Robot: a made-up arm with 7 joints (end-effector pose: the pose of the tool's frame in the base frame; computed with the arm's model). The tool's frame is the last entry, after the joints.
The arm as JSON. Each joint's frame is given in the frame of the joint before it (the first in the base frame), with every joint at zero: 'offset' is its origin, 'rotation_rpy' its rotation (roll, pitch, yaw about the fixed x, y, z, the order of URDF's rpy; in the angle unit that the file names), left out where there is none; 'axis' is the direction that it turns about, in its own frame. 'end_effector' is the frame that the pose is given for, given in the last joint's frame.
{
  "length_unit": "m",
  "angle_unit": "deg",
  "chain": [
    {
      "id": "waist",
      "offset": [
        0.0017,
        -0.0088,
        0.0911
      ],
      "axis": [
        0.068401,
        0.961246,
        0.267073
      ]
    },
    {
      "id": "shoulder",
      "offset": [
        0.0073,
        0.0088,
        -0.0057
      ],
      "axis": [
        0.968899,
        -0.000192,
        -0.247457
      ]
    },
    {
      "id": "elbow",
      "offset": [
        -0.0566,
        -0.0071,
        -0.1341
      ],
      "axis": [
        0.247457,
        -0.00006,
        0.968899
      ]
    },
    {
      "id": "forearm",
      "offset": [
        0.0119,
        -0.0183,
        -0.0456
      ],
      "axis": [
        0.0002,
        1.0,
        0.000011
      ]
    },
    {
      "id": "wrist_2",
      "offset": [
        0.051,
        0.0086,
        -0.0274
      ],
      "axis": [
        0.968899,
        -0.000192,
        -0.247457
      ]
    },
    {
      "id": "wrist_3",
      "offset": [
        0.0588,
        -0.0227,
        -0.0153
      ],
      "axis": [
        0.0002,
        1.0,
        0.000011
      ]
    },
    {
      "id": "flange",
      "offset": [
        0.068,
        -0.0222,
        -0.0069
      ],
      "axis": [
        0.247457,
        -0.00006,
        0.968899
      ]
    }
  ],
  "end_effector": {
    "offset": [
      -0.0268,
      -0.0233,
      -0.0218
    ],
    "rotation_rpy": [
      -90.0,
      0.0,
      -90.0
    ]
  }
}
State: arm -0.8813 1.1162 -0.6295 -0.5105 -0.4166 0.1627 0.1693
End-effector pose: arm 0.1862 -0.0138 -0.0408 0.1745 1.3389 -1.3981
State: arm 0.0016 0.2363 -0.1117 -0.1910 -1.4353 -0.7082 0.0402
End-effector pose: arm 0.1298 -0.0043 -0.0509 -1.5815 -0.3984 -1.6926
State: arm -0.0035 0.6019 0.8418 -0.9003 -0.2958 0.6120 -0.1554
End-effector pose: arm 0.1236 0.0860 0.0000 -0.5311 0.9420 -0.8275
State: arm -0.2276 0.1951 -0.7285 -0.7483 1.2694 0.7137 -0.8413
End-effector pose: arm 0.1115 -0.0869 -0.0785 0.1537 1.9328 -0.9387
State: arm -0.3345 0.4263 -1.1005 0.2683 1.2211 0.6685 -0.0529
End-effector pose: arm 0.0822 0.0051 -0.2427 0.8063 2.0252 -0.1795
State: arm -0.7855 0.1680 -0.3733 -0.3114 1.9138 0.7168 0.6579
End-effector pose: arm 0.2671 -0.0319 0.0052 0.2604 -0.0513 0.2541
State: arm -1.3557 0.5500 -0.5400 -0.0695 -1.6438 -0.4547 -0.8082
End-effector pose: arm 0.2107 -0.0880 0.1178 -0.5535 -0.2809 3.0016
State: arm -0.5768 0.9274 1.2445 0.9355 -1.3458 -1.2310 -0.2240
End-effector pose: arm 0.0922 0.2923 0.0507 -0.2073 -1.1591 -0.4395
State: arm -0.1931 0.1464 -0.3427 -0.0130 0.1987 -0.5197 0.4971
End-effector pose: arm 0.1282 -0.1343 -0.1386 -0.5800 0.6787 -1.4198
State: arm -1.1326 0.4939 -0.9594 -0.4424 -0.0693 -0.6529 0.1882
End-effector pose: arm 0.1201 -0.1494 -0.0298 0.9058 0.3373 -2.3527
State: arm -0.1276 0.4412 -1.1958 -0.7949 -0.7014 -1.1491 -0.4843
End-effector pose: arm -0.0227 -0.0778 -0.0007 -0.2000 -0.3952 -3.0579
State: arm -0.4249 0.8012 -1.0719 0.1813 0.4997 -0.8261 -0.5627
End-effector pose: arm 0.0673 0.0317 -0.2083 -1.4043 -2.1535 1.7024
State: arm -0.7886 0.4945 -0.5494 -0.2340 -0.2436 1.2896 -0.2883
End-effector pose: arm 0.1725 -0.0678 -0.0972 -0.7304 2.3502 -0.9802
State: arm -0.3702 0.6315 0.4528 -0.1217 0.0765 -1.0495 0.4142
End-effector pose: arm 0.2086 0.0584 -0.0129 0.3288 -0.0123 -1.0584
